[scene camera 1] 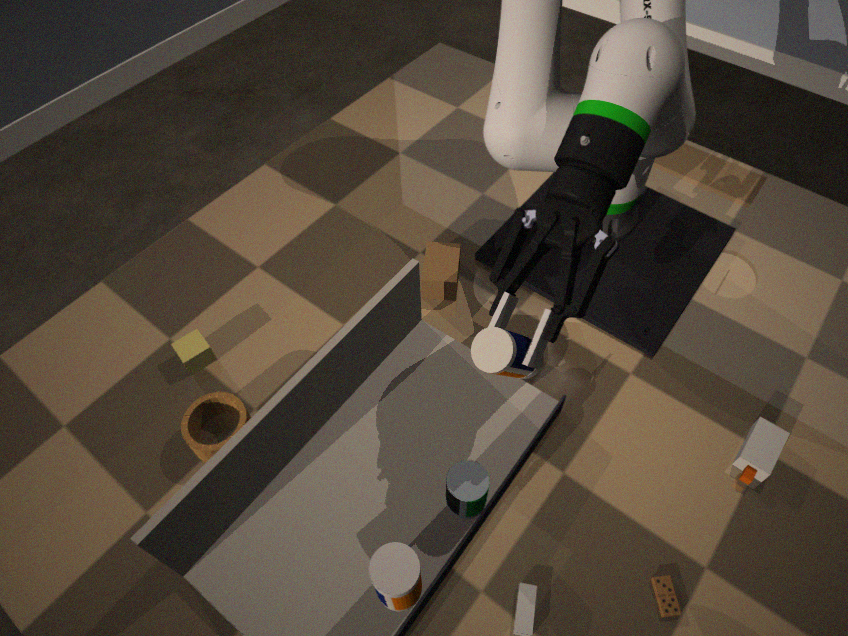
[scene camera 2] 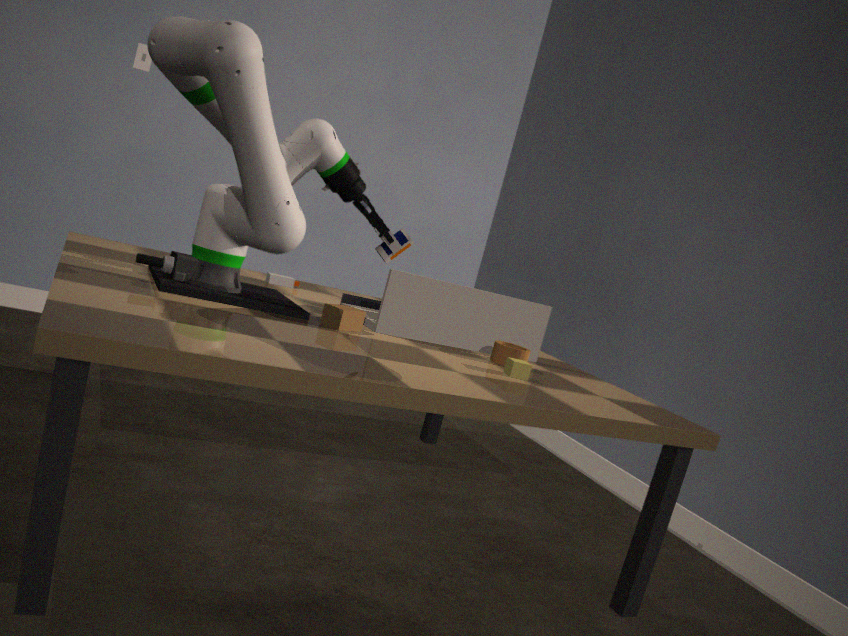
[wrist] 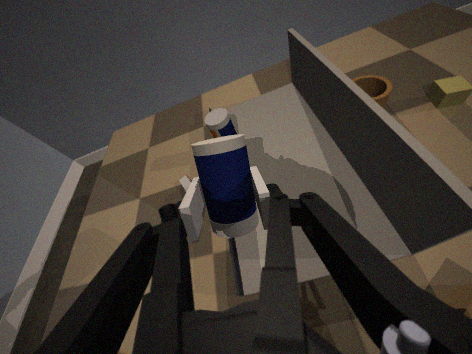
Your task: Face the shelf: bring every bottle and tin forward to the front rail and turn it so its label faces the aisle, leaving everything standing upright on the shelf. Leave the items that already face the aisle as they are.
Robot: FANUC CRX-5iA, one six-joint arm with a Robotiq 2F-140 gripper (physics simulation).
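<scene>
My gripper is shut on a white-lidded tin, holding it tilted in the air above the shelf's near-robot end. Its dark blue side faces the wrist camera; orange shows on its underside in the scene views. On the shelf, a grey-topped tin with a green patch stands upright near the dark front rail. Another white-lidded tin stands upright farther along, orange toward the rail. The held tin hides the grey-topped tin in the wrist view.
Behind the shelf's back panel are a wooden bowl and a yellow block. A wooden block stands by its end. In front lie a white box, a domino and a white bar.
</scene>
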